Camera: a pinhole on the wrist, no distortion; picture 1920 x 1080 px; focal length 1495.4 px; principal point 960.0 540.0 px. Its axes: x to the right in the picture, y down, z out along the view. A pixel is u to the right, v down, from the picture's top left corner.
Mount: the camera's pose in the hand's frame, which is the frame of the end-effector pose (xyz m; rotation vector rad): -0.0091 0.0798 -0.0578 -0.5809 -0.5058 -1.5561
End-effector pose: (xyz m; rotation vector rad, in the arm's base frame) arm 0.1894 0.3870 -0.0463 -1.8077 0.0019 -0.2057
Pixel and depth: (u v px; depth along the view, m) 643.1 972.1 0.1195
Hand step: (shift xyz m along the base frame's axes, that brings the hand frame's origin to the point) 0.0542 -0.0296 -0.1658
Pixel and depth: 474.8 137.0 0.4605
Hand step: -0.0151 0.0868 -0.5379
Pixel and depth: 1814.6 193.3 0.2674
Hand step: -0.0091 0.2112 -0.1959
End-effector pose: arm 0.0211 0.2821 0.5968 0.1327 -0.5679 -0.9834
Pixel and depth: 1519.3 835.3 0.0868
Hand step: 0.0716 0.0550 0.0683
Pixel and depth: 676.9 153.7 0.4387
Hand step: 0.1651 0.3486 0.3118
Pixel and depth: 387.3 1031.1 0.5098
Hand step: 0.3837 0.1729 0.4452
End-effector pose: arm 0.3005 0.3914 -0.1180 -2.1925 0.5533 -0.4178
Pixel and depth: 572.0 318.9 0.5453
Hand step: -0.0478 -0.1058 -0.5966
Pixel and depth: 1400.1 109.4 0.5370
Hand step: 0.0245 0.1885 -0.5383
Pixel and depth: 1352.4 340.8 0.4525
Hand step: 0.0650 0.0995 -0.4488
